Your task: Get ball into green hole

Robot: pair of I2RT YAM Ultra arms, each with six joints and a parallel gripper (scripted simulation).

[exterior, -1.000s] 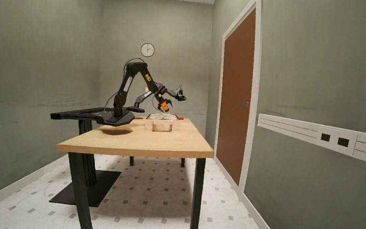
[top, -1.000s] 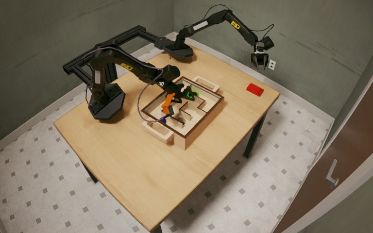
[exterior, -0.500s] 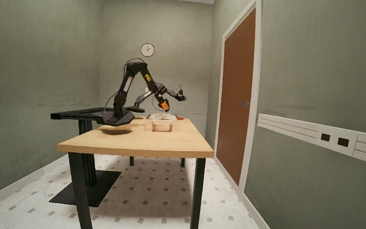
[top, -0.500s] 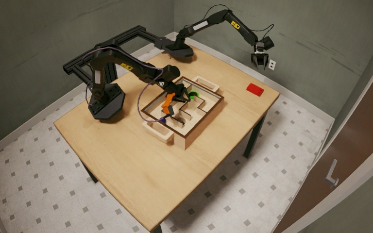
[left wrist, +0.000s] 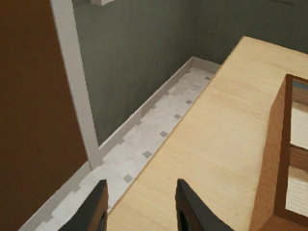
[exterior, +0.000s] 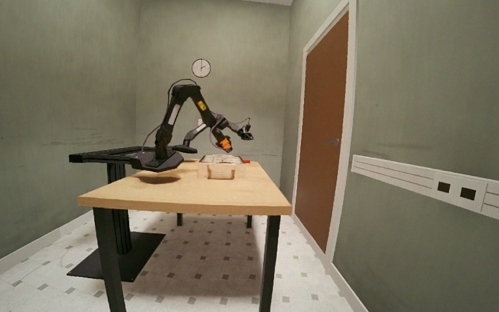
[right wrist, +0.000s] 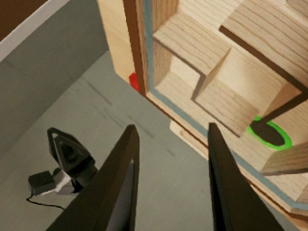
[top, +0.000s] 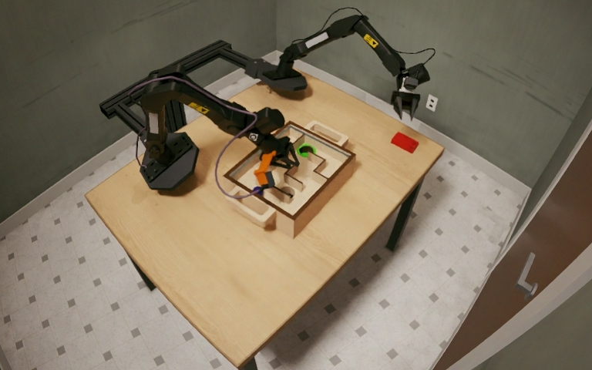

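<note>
My right gripper is now 12 cm above the wooden maze board, 5 cm to the right of it and 4 cm past it.
</note>
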